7 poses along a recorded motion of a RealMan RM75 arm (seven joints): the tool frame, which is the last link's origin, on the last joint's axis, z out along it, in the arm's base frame.
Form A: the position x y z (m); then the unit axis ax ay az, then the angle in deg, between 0 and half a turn.
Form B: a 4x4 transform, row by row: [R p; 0 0 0 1], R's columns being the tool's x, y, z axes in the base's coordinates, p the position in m. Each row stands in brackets. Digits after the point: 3 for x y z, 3 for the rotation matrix.
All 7 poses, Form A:
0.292, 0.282, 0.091, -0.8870, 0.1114, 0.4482, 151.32
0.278, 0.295, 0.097, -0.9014, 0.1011, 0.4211, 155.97
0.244, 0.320, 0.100, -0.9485, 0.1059, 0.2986, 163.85
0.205, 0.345, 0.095, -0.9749, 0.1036, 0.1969, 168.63
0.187, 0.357, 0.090, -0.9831, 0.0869, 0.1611, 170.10
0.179, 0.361, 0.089, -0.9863, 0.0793, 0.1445, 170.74
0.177, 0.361, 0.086, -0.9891, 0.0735, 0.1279, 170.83
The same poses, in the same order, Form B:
[[0.600, -0.401, -0.693, 0.292], [0.030, -0.854, 0.519, 0.282], [-0.800, -0.332, -0.500, 0.091], [0, 0, 0, 1]]
[[0.641, -0.346, -0.685, 0.278], [-0.003, -0.894, 0.449, 0.295], [-0.767, -0.286, -0.574, 0.097], [0, 0, 0, 1]]
[[0.803, -0.280, -0.526, 0.244], [-0.114, -0.939, 0.326, 0.320], [-0.585, -0.202, -0.786, 0.100], [0, 0, 0, 1]]
[[0.902, -0.239, -0.360, 0.205], [-0.161, -0.959, 0.233, 0.345], [-0.401, -0.152, -0.904, 0.095], [0, 0, 0, 1]]
[[0.933, -0.197, -0.299, 0.187], [-0.142, -0.970, 0.197, 0.357], [-0.329, -0.141, -0.934, 0.090], [0, 0, 0, 1]]
[[0.946, -0.179, -0.270, 0.179], [-0.132, -0.974, 0.181, 0.361], [-0.296, -0.136, -0.945, 0.089], [0, 0, 0, 1]]
[[0.957, -0.165, -0.240, 0.177], [-0.124, -0.976, 0.176, 0.361], [-0.263, -0.139, -0.955, 0.086], [0, 0, 0, 1]]

